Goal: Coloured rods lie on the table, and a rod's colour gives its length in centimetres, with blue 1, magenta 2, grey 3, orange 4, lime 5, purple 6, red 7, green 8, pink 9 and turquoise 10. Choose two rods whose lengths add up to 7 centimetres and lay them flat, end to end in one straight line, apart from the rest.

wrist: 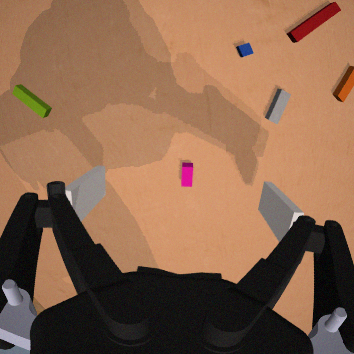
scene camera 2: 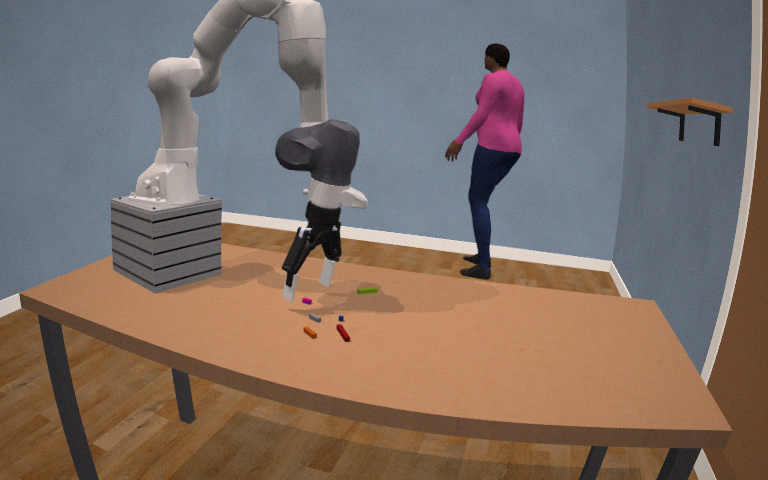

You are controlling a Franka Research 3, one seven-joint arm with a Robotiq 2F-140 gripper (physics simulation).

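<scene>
My gripper (scene camera 2: 307,287) (wrist: 183,188) is open and empty, above the table. The magenta rod (scene camera 2: 306,301) (wrist: 187,175) lies flat on the table; in the wrist view it shows between the two spread fingertips, slightly beyond them. The lime rod (scene camera 2: 367,290) (wrist: 32,101) lies apart, at the left of the wrist view. The grey rod (scene camera 2: 314,318) (wrist: 278,106), the blue rod (scene camera 2: 340,318) (wrist: 245,49), the orange rod (scene camera 2: 309,332) (wrist: 344,84) and the red rod (scene camera 2: 343,332) (wrist: 314,22) lie separately at the upper right of the wrist view. The orange rod is cut off by that view's edge.
The wooden table (scene camera 2: 509,362) bears the rods and the striped grey base block (scene camera 2: 186,246) under the arm. The arm's shadow falls across the table around the lime rod. A person in a pink top (scene camera 2: 501,113) stands beyond the table's far edge. A shelf (scene camera 2: 688,105) is on the right wall.
</scene>
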